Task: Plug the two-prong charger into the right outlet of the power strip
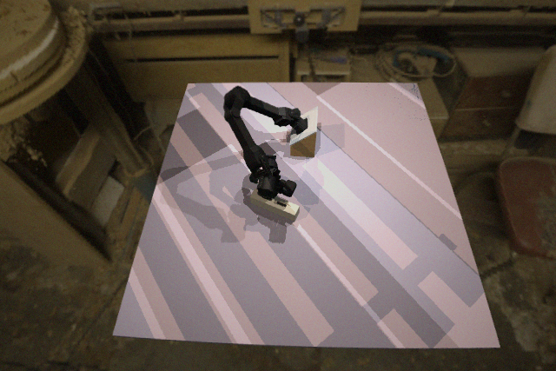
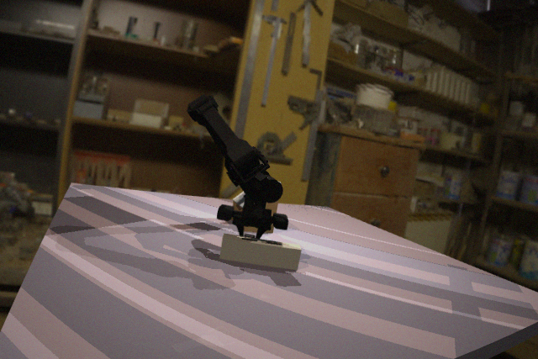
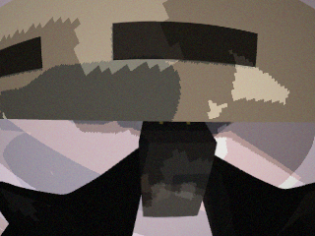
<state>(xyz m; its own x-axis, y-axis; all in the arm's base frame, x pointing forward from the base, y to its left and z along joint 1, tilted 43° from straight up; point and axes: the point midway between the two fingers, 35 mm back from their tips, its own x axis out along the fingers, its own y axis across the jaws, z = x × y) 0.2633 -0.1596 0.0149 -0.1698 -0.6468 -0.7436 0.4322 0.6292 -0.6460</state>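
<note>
Now: the black two-prong charger 20 mm ahead of my gripper tip, 10 mm to the right of it and 10 mm above it.
</note>
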